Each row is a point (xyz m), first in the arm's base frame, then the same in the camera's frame.
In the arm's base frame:
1: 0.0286 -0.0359 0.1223
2: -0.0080 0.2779 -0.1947
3: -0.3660 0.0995 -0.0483
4: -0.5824 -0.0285 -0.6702
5: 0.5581 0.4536 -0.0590
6: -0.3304 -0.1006 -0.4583
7: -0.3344 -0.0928 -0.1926
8: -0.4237 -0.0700 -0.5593
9: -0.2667 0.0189 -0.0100
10: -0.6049 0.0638 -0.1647
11: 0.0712 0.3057 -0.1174
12: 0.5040 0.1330 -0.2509
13: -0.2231 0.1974 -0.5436
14: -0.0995 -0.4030 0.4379
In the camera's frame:
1: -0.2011 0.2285 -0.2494
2: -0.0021 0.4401 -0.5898
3: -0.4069 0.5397 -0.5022
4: -0.5883 0.4588 -1.1429
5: 0.5331 0.2641 -0.3611
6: -0.4590 0.2895 -0.8818
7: -0.4856 0.3448 -0.6231
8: -0.5021 0.3512 -1.0008
9: -0.3833 0.4241 -0.4397
10: -0.6027 0.6337 -0.6594
11: 0.0686 0.4283 -0.5010
12: 0.3135 0.0114 -0.5356
13: -0.1823 0.4438 -0.9666
14: -0.5612 0.0730 0.0620

